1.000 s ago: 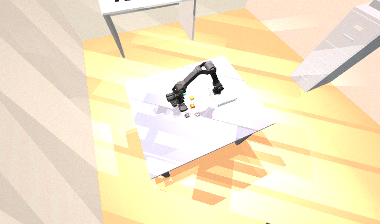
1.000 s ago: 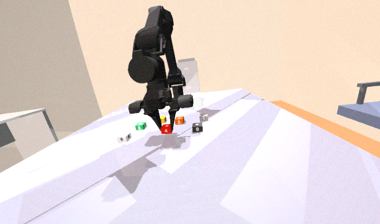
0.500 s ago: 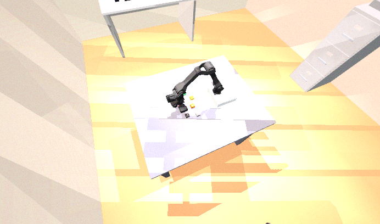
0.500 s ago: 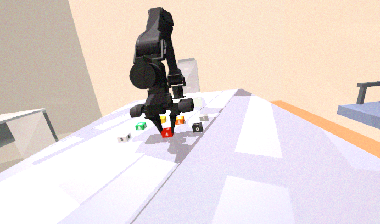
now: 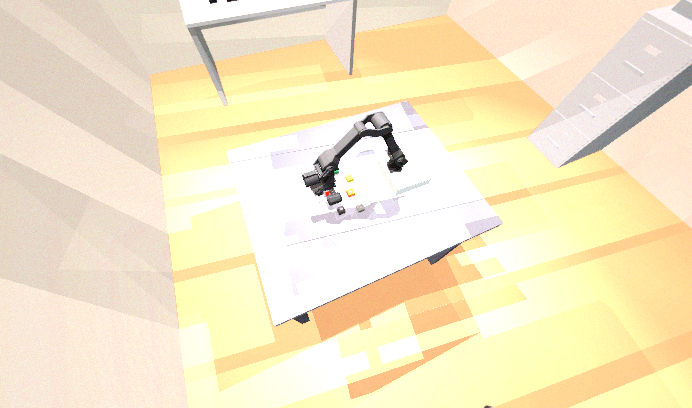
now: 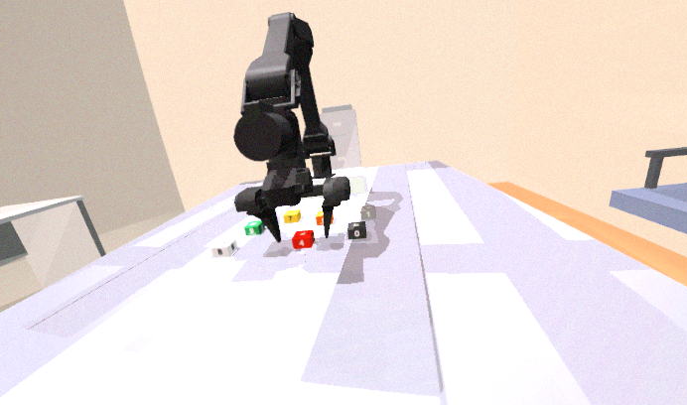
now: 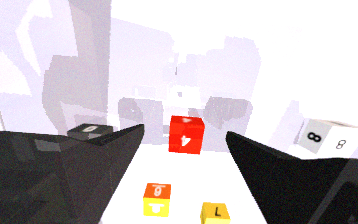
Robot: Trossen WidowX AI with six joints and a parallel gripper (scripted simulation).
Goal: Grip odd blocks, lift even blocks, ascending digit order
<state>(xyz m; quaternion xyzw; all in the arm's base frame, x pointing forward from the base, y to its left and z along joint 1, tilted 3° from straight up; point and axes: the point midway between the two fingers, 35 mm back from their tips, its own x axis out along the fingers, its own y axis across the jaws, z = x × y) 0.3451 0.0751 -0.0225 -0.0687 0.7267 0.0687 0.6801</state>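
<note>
Right now my gripper tip is right at the red block. Also, from my gripper tip: yellow block (120 mm behind, 80 mm to the right); orange block (100 mm behind, 10 mm to the left); dark grey block (40 mm behind, 90 mm to the left).
</note>
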